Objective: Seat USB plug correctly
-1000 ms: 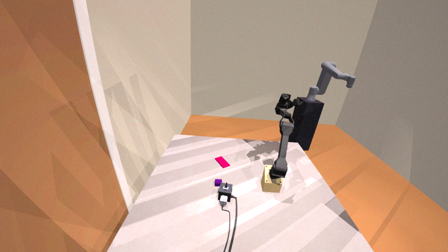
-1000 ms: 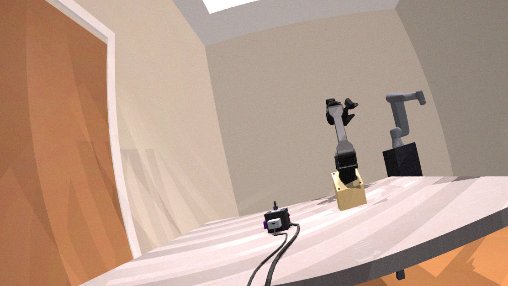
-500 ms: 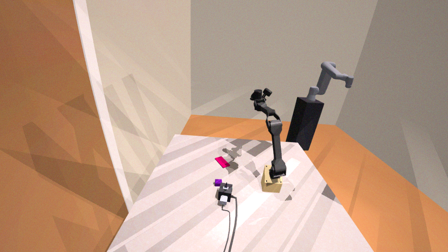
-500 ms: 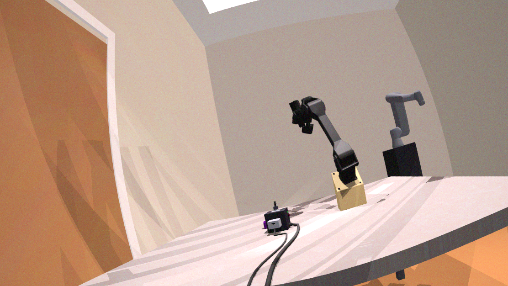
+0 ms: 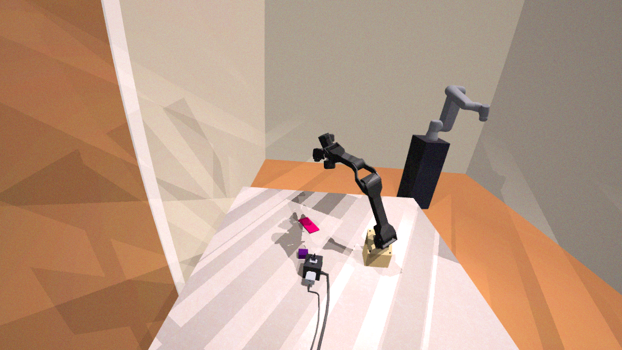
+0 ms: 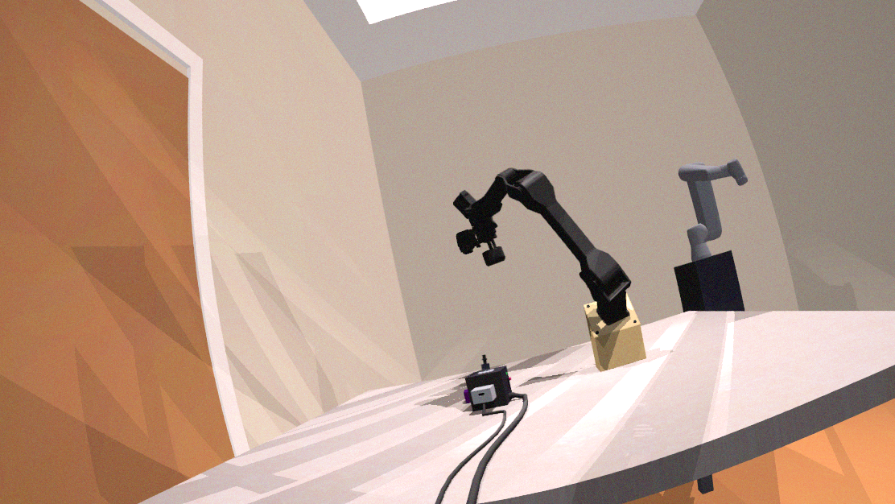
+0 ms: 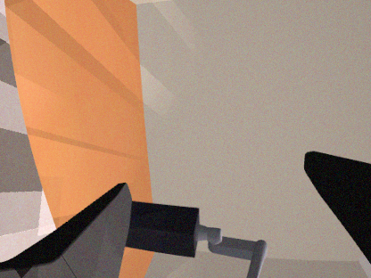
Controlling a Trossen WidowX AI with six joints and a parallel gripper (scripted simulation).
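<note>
My gripper tip is now 110 mm short of the USB plug, 510 mm to the right of it and 320 mm above it. The rest, counted from my gripper tip: purple block 150 mm ahead, 400 mm to the left, 400 mm below.
</note>
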